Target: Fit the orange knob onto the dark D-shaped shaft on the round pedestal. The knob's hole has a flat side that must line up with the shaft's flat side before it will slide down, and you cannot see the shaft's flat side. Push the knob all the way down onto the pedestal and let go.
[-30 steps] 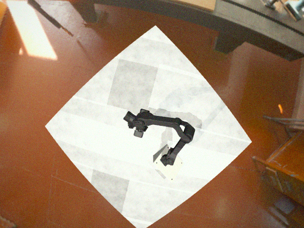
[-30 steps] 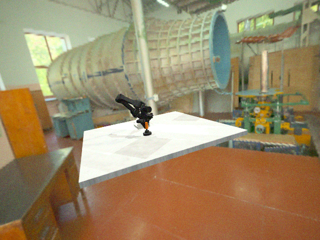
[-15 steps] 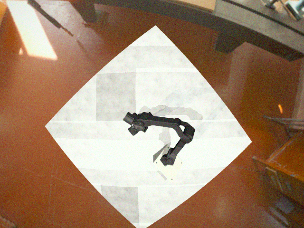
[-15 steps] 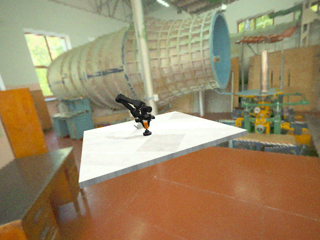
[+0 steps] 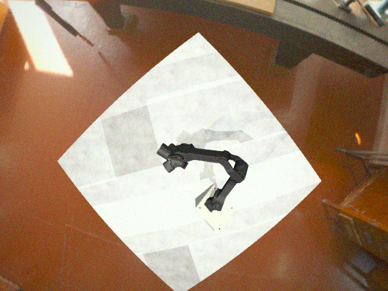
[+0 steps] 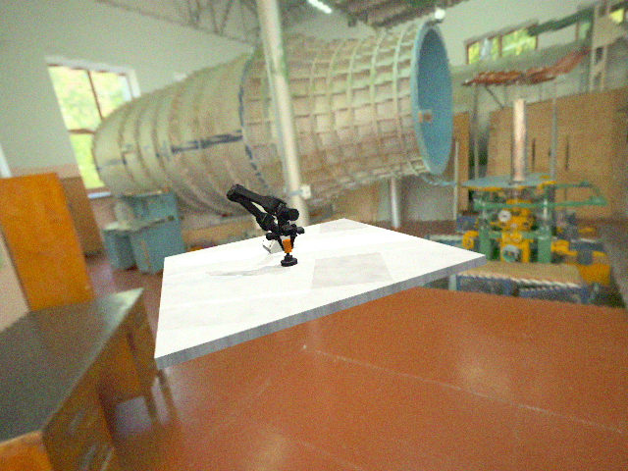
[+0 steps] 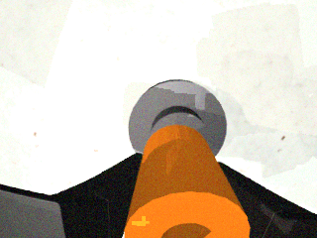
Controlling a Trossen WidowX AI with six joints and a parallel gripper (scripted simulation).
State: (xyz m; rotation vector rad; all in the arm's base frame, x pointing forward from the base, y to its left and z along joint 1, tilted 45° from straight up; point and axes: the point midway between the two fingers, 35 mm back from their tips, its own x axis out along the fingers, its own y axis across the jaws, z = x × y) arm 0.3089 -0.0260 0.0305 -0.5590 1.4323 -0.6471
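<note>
The orange knob is 20 mm above my gripper tip. Round my gripper tip: pedestal: 40 mm below.
</note>
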